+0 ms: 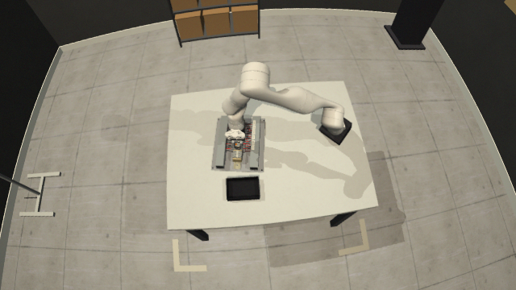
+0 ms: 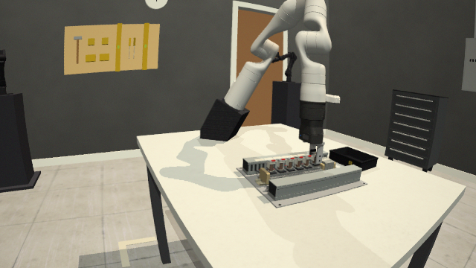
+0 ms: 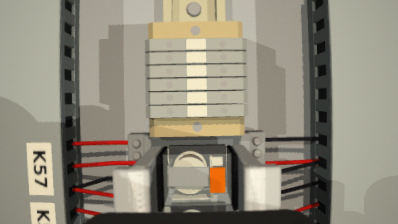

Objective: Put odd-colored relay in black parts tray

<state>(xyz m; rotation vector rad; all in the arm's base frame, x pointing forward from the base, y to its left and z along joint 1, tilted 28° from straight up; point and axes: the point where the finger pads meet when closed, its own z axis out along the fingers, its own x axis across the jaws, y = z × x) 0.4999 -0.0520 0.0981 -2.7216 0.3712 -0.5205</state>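
Now: hand 10 mm above the clear relay. Also, from my hand: black parts tray 10 mm ahead, 220 mm to the left, 50 mm below; then relay panel 10 mm behind, 40 mm to the right, 40 mm below.
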